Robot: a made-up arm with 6 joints. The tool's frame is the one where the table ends. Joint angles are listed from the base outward.
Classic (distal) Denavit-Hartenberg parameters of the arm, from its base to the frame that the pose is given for. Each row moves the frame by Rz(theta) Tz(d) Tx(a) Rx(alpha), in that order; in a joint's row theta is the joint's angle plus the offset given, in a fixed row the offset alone. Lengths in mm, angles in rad.
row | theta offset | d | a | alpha
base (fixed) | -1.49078 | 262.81 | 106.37 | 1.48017
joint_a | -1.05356 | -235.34 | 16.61 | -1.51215
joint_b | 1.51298 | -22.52 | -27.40 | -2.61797
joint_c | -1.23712 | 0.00 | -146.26 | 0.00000
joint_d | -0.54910 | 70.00 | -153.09 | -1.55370
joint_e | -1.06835 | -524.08 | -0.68 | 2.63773
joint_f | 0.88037 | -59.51 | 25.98 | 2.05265
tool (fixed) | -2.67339 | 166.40 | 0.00 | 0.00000
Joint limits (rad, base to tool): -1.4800..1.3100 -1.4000..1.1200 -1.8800..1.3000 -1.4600..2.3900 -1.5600..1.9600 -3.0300..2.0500
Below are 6 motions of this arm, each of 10 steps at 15 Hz.
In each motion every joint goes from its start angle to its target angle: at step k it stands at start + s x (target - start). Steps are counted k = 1, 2, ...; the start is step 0. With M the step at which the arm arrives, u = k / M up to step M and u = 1 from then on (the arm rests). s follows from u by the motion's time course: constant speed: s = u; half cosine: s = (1 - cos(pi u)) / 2; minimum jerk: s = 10 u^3 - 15 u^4 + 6 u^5.
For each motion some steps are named. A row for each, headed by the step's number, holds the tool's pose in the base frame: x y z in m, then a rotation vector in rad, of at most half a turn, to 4 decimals.
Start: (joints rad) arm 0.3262 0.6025 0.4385 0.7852 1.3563 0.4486
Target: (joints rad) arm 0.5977 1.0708 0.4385 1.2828 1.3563 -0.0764
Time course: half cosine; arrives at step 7
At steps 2, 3, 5, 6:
2: -0.1374 -0.2603 0.3336 -0.5374 0.9198 -1.4572
3: -0.1181 -0.2751 0.3547 -0.5161 0.9037 -1.4708
5: -0.0783 -0.2892 0.4034 -0.4706 0.8569 -1.5068
6: -0.0662 -0.2886 0.4197 -0.4547 0.8372 -1.5200

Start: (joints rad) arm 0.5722 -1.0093 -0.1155 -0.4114 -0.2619 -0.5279
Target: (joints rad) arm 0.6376 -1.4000 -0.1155 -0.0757 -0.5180 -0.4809
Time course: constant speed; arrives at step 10
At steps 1, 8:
1: -0.2590 0.2395 0.0857 -0.8840 -0.4173 -1.6654
8: -0.0979 0.4027 0.1487 -1.4173 -0.0908 -1.8021

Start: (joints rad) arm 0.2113 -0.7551 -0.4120 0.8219 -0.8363 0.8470
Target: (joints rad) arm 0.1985 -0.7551 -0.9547 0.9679 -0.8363 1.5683
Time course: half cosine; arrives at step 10
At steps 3, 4, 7, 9, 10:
3: -0.1591 0.2534 0.1588 -2.5699 -0.7375 -0.6942
4: -0.1636 0.2311 0.1279 -2.6350 -0.8647 -0.6888
7: -0.1601 0.1518 0.0412 2.7647 1.2321 0.6530
9: -0.1519 0.1180 0.0128 2.6034 1.2674 0.5900
10: -0.1505 0.1135 0.0093 2.5818 1.2705 0.5818

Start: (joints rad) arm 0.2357 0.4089 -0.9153 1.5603 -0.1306 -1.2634
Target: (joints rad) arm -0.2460 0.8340 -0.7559 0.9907 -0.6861 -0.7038
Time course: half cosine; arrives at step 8
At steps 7, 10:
7: -0.0991 -0.0092 -0.1002 0.3201 -0.5938 -0.8901
10: -0.0921 0.0057 -0.1117 0.3283 -0.6339 -0.9156

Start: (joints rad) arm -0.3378 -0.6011 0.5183 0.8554 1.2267 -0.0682
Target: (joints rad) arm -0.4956 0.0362 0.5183 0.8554 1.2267 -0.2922
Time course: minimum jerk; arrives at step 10
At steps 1, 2, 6, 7, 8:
1: 0.1120 -0.2230 0.6483 -0.3606 2.5899 -1.5978
2: 0.0988 -0.2282 0.6437 -0.3257 2.5723 -1.5860
6: -0.0564 -0.2878 0.5437 0.1159 2.3562 -1.3999
7: -0.0891 -0.2992 0.5080 0.2236 2.3032 -1.3445
8: -0.1097 -0.3060 0.4814 0.2965 2.2669 -1.3048

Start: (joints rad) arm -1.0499 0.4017 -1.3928 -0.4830 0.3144 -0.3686
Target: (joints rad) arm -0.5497 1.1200 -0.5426 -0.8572 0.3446 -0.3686
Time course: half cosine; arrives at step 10
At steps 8, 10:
8: 0.6592 0.2637 -0.0528 2.2318 -1.4942 -0.2643
10: 0.6627 0.2523 -0.0659 2.2062 -1.4788 -0.1673

